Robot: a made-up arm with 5 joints. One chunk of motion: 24 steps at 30 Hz.
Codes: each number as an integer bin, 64 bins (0 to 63) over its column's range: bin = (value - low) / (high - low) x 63, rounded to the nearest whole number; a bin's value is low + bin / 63 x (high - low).
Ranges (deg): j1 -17..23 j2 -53..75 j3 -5..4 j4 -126..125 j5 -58..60
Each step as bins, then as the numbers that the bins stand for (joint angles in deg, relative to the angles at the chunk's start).
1 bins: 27 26 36 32 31
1 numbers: 0.14 -0.17 0.14 1.49 0.06
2 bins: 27 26 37 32 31
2 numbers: 0.14 -0.17 0.29 1.49 0.06
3 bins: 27 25 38 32 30
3 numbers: 0.14 -2.21 0.43 1.49 -1.81
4 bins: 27 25 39 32 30
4 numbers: 0.14 -2.21 0.57 1.49 -1.81
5 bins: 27 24 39 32 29
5 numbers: 0.14 -4.24 0.57 1.49 -3.68
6 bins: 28 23 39 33 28
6 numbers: 0.78 -6.27 0.57 5.48 -5.56
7 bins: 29 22 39 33 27
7 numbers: 1.41 -8.30 0.57 5.48 -7.43
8 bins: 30 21 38 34 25
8 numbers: 2.05 -10.33 0.43 9.46 -11.17
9 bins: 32 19 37 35 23
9 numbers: 3.32 -14.40 0.29 13.44 -14.92
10 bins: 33 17 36 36 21
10 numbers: 3.95 -18.46 0.14 17.43 -18.67
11 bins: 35 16 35 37 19
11 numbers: 5.22 -20.49 0.00 21.41 -22.41
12 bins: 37 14 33 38 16
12 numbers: 6.49 -24.56 -0.29 25.40 -28.03
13 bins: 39 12 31 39 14
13 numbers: 7.76 -28.62 -0.57 29.38 -31.78
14 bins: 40 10 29 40 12
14 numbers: 8.40 -32.68 -0.86 33.37 -35.52
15 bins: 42 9 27 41 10
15 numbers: 9.67 -34.71 -1.14 37.35 -39.27
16 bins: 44 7 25 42 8
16 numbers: 10.94 -38.78 -1.43 41.33 -43.02
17 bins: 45 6 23 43 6
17 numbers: 11.57 -40.81 -1.71 45.32 -46.76
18 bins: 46 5 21 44 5
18 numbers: 12.21 -42.84 -2.00 49.30 -48.63
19 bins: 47 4 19 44 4
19 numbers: 12.84 -44.87 -2.29 49.30 -50.51
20 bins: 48 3 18 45 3
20 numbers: 13.48 -46.90 -2.43 53.29 -52.38
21 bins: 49 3 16 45 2
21 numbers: 14.11 -46.90 -2.71 53.29 -54.25
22 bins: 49 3 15 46 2
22 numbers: 14.11 -46.90 -2.86 57.27 -54.25
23 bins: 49 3 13 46 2
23 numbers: 14.11 -46.90 -3.14 57.27 -54.25
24 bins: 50 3 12 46 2
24 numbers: 14.75 -46.90 -3.29 57.27 -54.25
